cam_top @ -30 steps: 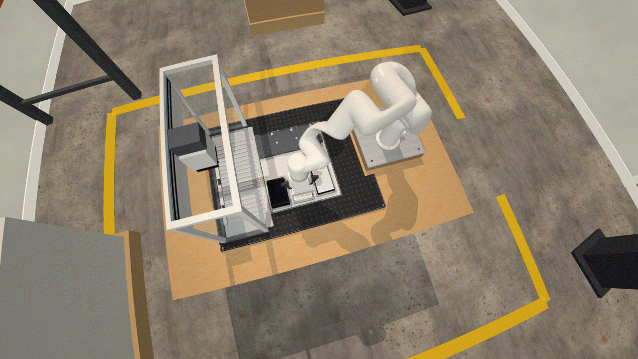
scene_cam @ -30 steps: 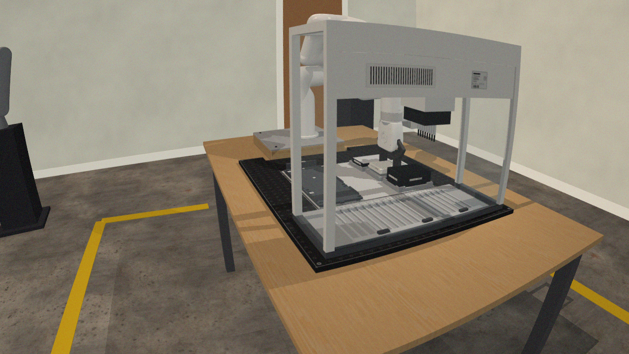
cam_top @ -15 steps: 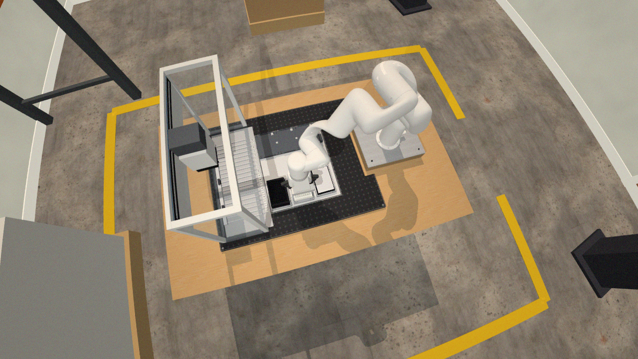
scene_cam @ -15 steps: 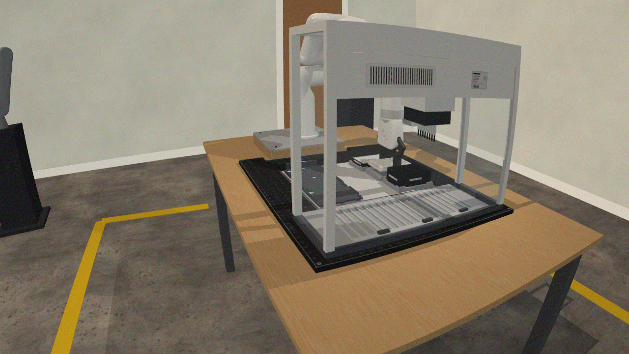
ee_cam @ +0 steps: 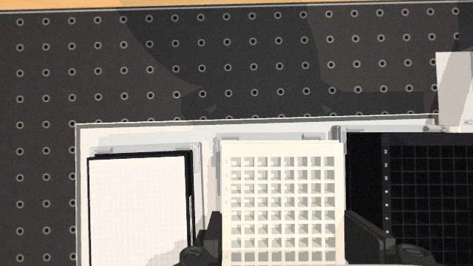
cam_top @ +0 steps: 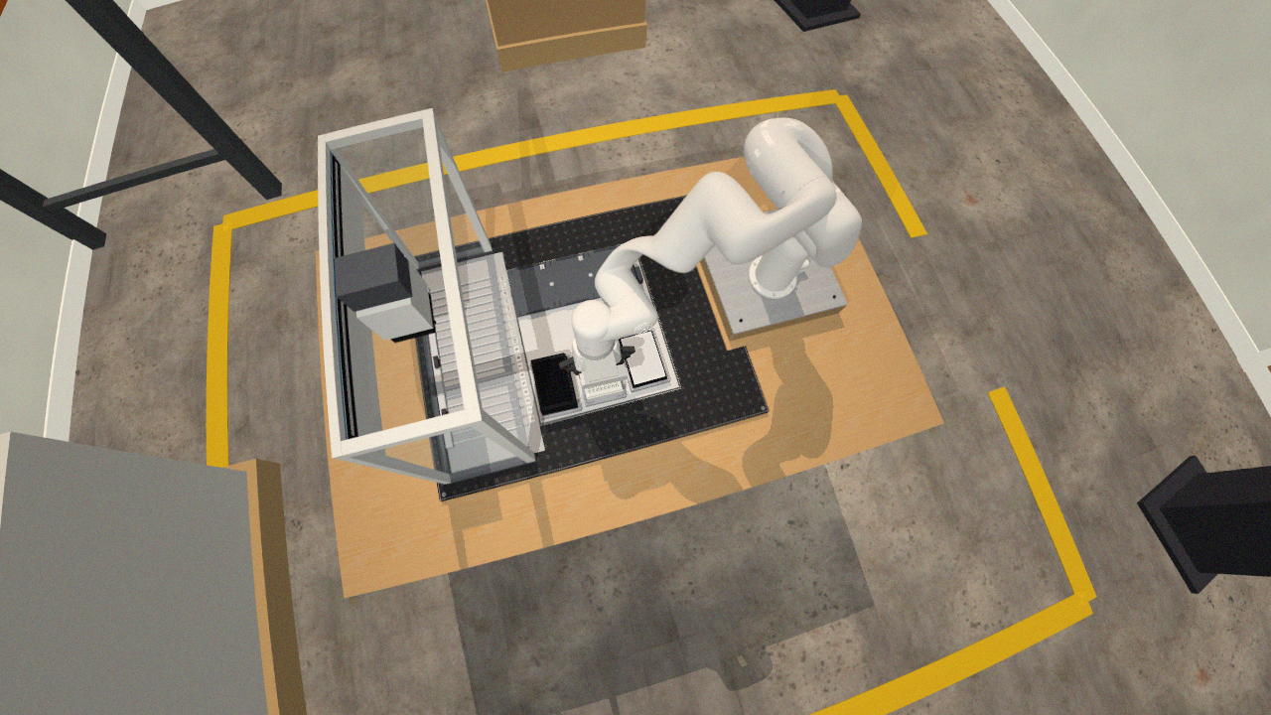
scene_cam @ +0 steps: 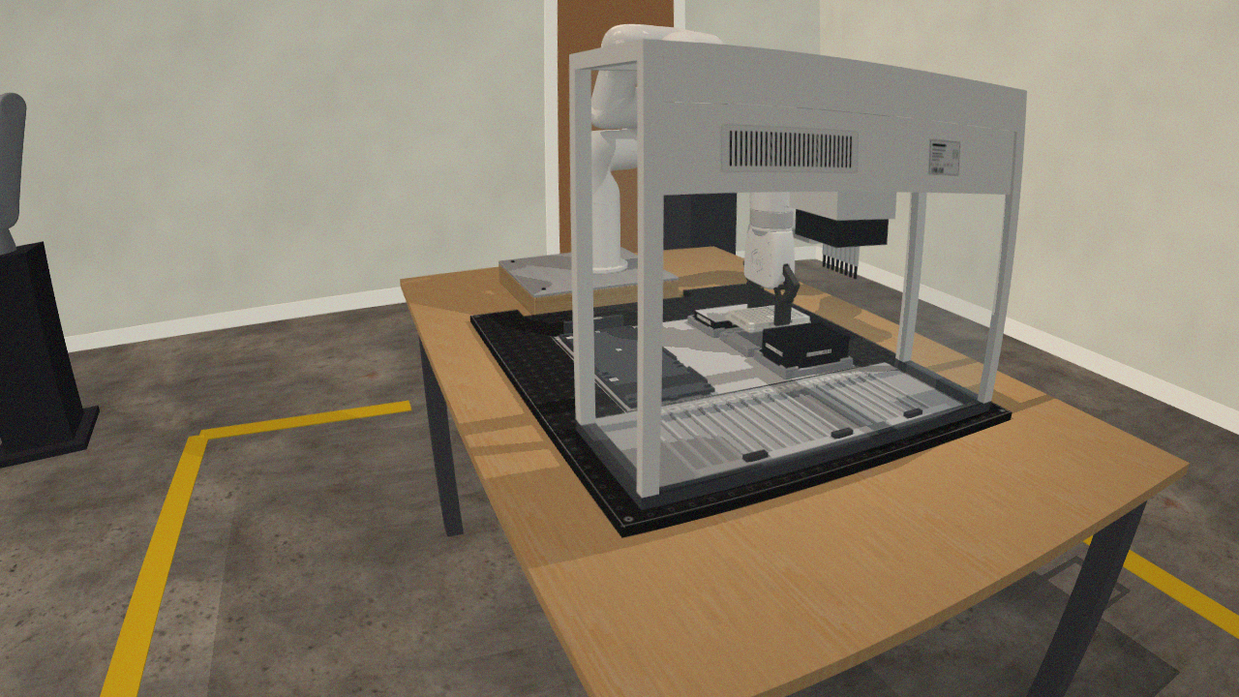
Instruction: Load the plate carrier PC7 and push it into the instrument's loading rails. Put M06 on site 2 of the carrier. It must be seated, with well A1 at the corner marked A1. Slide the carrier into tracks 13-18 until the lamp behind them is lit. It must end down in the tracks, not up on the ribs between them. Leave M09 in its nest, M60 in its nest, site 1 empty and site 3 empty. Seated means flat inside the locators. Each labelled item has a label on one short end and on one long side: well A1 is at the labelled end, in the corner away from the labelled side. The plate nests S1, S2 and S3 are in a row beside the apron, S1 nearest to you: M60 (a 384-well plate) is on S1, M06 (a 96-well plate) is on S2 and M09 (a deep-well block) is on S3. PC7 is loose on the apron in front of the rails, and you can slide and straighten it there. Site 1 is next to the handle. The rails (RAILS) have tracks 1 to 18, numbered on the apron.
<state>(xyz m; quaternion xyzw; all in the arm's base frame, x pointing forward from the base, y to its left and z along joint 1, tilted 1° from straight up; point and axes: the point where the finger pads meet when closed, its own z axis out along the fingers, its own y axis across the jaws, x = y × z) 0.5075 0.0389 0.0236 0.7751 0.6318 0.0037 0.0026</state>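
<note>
The S2 nest lies 50 mm below my hand. Also, from my hand: dark grey carrier PC7: 50 mm behind, 260 mm to the right, 40 mm below; then white 96-well plate M06: 10 mm below.
</note>
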